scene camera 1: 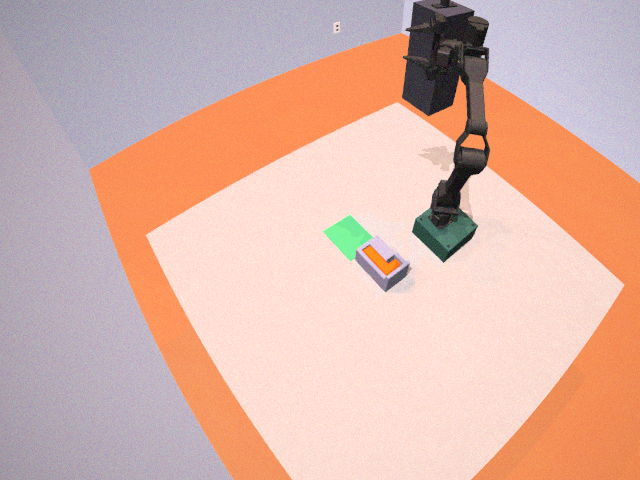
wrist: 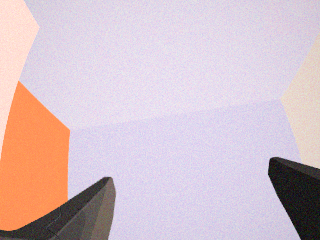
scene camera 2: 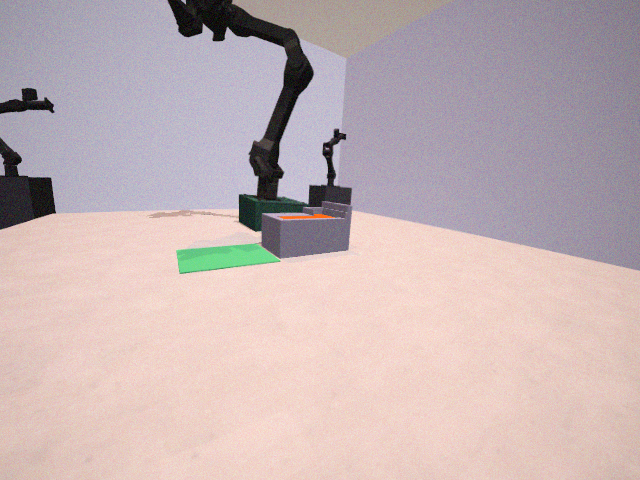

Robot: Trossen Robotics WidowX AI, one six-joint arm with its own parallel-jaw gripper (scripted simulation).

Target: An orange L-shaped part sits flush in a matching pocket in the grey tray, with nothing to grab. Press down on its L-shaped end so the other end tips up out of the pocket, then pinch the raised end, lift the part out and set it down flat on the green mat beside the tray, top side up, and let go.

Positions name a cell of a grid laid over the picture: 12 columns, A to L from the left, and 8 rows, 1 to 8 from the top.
Labels:
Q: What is the gripper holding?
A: Nothing.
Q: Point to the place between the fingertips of the gripper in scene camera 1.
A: H1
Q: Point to a green mat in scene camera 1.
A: G4

